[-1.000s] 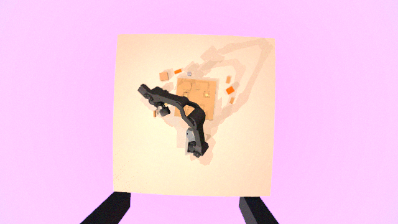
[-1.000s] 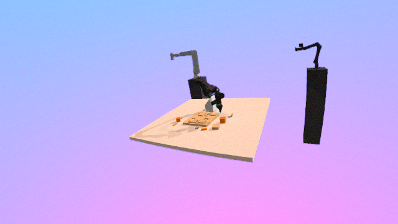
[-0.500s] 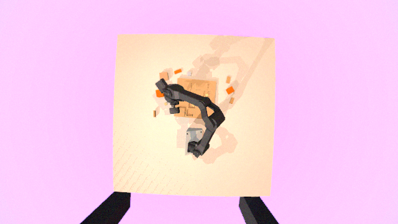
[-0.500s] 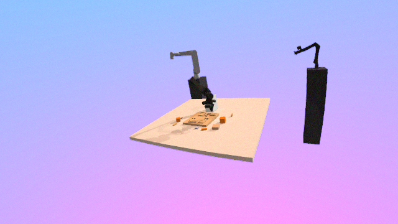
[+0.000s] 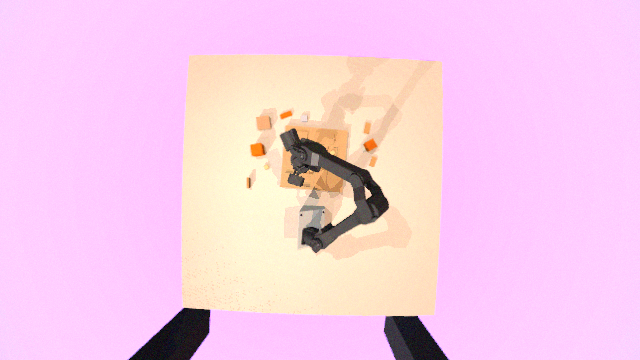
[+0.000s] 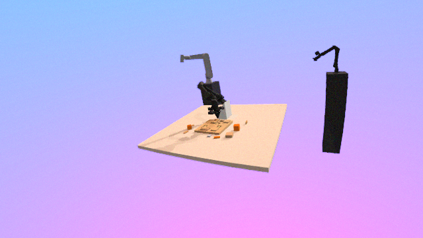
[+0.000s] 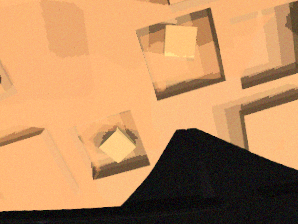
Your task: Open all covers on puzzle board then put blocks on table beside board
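Right now my gripper tip is 3 cm short of the tan puzzle board, 2 cm to the left of it and 7 cm above it. From my gripper tip the other things lie so: orange bar: 24 cm ahead, 11 cm to the left, 8 cm below; then orange cube: 5 cm ahead, 23 cm to the left, 6 cm below.
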